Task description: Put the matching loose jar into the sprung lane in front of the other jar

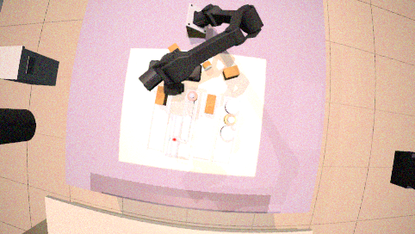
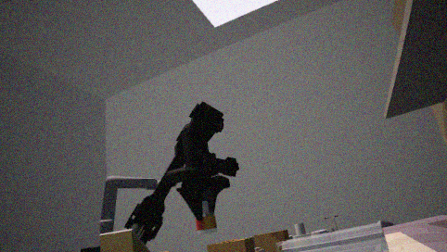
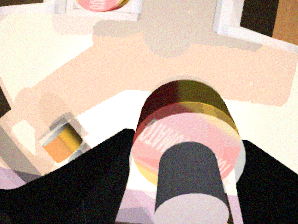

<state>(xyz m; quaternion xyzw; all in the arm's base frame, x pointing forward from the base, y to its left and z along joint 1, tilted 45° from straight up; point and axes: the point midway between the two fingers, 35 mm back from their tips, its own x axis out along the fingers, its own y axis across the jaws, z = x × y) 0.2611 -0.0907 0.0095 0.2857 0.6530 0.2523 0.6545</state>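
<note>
My gripper tip is now 9 cm past the small bottle, 10 cm to the right of it and 10 cm above it. The rest, counted from my gripper tip: red mark (25 cm ahead, 5 cm below); clear lane (22 cm ahead, 2 cm to the left, 10 cm below).
</note>
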